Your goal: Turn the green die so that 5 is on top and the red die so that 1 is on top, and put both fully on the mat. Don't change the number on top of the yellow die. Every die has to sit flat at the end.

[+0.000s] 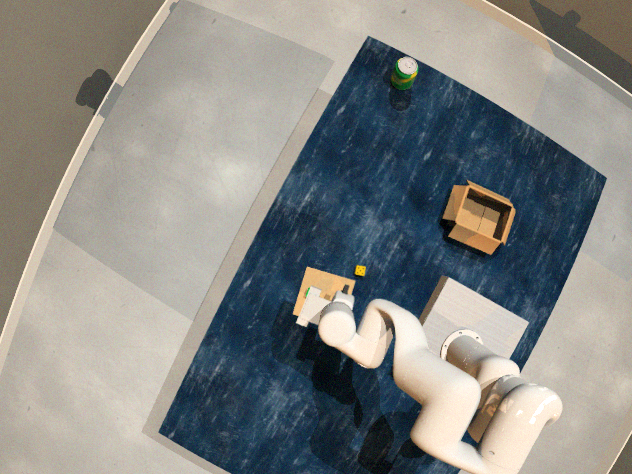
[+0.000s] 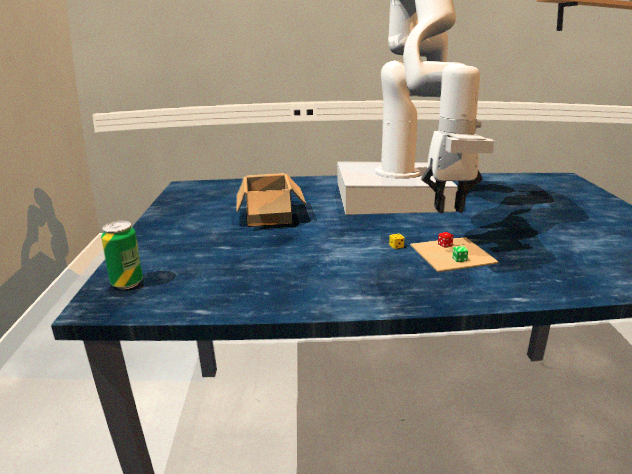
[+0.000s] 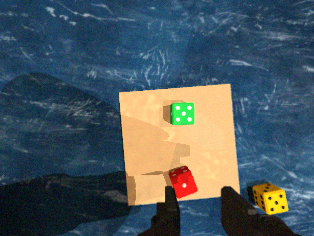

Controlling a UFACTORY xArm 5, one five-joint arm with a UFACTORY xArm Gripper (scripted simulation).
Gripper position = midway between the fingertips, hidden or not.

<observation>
In view: my gripper [image 2: 449,211], a yellow die [image 3: 271,199], a cardboard box [image 1: 482,210] and a mat [image 2: 440,258].
The cardboard box also shows in image 2 [image 2: 279,203]. The mat also shows in image 1 [image 1: 329,283] and in image 3 [image 3: 153,147]. My gripper shows as well in image 3 [image 3: 197,204]. Image 3 does not show the cardboard box: it is out of frame.
</observation>
